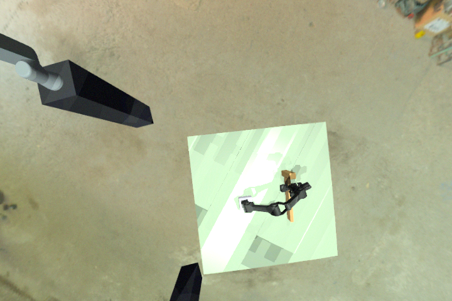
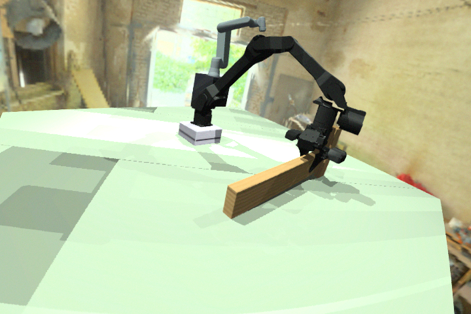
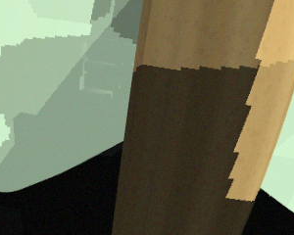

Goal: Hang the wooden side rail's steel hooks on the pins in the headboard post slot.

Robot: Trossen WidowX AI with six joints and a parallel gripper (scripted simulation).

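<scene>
Right now my gripper tip is 1 cm short of the headboard post, 10 cm to the right of it and 4 cm below it.
</scene>
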